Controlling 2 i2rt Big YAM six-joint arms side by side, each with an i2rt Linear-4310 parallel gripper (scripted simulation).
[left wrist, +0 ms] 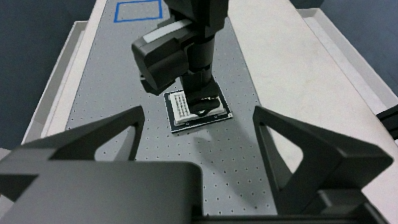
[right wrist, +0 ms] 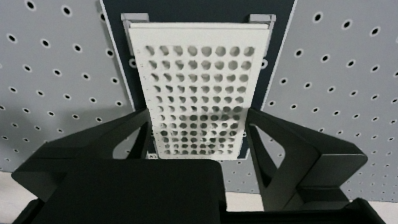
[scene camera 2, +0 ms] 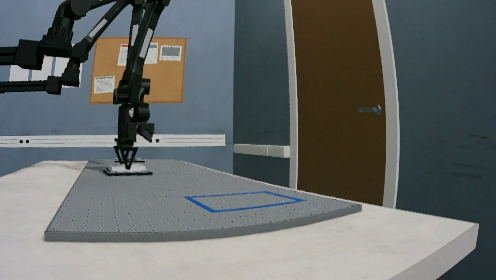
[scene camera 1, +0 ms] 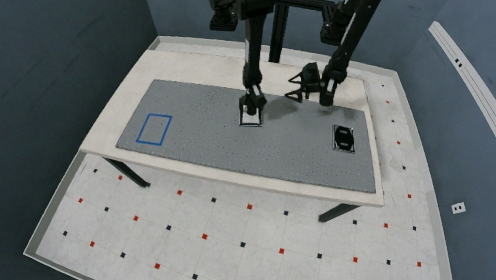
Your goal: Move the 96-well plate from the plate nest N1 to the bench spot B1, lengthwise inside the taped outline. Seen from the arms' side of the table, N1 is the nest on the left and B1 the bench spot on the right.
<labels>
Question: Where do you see a white 96-well plate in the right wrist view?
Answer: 198,79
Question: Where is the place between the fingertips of the right gripper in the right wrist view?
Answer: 198,111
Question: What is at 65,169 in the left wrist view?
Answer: The left gripper.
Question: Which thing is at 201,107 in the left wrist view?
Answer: The right gripper.
</labels>
